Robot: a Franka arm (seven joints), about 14 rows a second.
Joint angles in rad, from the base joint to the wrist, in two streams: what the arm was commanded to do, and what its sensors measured. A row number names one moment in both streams.
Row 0, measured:
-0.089 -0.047 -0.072 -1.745 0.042 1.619 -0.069
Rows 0 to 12, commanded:
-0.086 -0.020 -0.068 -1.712 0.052 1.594 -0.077
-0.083 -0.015 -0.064 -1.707 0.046 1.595 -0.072
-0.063 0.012 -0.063 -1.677 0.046 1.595 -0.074
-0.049 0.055 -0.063 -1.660 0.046 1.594 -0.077
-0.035 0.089 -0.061 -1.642 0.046 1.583 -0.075
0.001 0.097 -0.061 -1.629 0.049 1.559 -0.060
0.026 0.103 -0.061 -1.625 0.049 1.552 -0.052
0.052 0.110 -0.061 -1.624 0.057 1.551 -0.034
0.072 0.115 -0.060 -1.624 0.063 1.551 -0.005
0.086 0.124 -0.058 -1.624 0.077 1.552 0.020
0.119 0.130 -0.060 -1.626 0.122 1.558 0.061
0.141 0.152 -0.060 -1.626 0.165 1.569 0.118
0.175 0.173 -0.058 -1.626 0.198 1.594 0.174
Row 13, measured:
0.127 0.125 -0.051 -1.661 0.138 1.588 0.079
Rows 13 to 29, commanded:
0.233 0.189 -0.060 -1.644 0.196 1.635 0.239
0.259 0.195 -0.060 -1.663 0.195 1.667 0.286
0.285 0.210 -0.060 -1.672 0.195 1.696 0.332
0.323 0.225 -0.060 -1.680 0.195 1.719 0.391
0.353 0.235 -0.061 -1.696 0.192 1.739 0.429
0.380 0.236 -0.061 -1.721 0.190 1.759 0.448
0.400 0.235 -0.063 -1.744 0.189 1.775 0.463
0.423 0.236 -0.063 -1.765 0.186 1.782 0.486
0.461 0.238 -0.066 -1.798 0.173 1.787 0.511
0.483 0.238 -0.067 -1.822 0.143 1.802 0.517
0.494 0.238 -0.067 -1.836 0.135 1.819 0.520
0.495 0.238 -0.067 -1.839 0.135 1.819 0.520
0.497 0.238 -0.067 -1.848 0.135 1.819 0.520
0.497 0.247 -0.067 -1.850 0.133 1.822 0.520
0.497 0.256 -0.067 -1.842 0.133 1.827 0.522
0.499 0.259 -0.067 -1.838 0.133 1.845 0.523
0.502 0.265 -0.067 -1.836 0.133 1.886 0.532
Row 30, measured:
0.487 0.260 -0.058 -1.837 0.150 1.837 0.500
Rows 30 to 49, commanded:
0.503 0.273 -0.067 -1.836 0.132 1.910 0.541
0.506 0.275 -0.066 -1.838 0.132 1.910 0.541
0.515 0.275 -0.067 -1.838 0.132 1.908 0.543
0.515 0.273 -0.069 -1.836 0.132 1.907 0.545
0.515 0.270 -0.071 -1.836 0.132 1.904 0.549
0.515 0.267 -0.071 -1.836 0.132 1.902 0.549
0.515 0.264 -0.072 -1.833 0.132 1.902 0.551
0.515 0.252 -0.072 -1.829 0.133 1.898 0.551
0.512 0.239 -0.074 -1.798 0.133 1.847 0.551
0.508 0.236 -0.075 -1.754 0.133 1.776 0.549
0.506 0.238 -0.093 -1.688 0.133 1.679 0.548
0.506 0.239 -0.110 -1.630 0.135 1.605 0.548
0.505 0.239 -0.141 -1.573 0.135 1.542 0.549
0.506 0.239 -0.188 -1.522 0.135 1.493 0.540
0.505 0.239 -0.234 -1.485 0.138 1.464 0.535
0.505 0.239 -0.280 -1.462 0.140 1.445 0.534
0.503 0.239 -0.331 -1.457 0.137 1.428 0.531
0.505 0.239 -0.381 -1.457 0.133 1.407 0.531
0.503 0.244 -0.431 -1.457 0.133 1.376 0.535
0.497 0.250 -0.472 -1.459 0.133 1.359 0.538
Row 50, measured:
0.491 0.225 -0.400 -1.481 0.143 1.406 0.521
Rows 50 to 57, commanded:
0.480 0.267 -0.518 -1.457 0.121 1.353 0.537
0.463 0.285 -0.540 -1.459 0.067 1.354 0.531
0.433 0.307 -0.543 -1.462 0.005 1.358 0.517
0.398 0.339 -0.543 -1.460 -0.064 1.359 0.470
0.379 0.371 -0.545 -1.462 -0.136 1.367 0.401
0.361 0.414 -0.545 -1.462 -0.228 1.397 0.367
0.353 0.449 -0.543 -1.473 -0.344 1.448 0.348
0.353 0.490 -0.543 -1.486 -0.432 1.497 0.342
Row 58, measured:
0.348 0.403 -0.540 -1.496 -0.292 1.442 0.369
